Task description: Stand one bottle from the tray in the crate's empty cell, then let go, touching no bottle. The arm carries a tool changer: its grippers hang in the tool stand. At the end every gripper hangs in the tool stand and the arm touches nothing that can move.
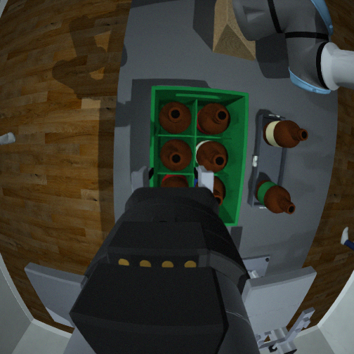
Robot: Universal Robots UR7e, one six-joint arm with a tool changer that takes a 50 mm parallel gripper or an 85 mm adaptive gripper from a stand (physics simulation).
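My gripper (pixel 173 178) is open and empty, its two light fingers wide apart above the near part of the green crate (pixel 242 150). Brown bottles stand in all six crate cells: far left (pixel 175 118), far right (pixel 214 118), middle left (pixel 175 154), and middle right (pixel 212 155) with a white label. The near left bottle (pixel 174 182) has a red label and shows below and between the fingers; the near right bottle (pixel 218 189) is partly hidden by the gripper. Right of the crate, the dark tray (pixel 270 161) holds a cream-labelled bottle (pixel 284 133) and a green-labelled bottle (pixel 275 196).
A wooden block (pixel 234 42) stands beyond the crate. Grey arm links (pixel 305 47) with light blue caps are at the upper right. Light grey panels (pixel 57 292) (pixel 280 295) stand at the lower left and right. A metal bracket (pixel 300 325) shows at the lower right.
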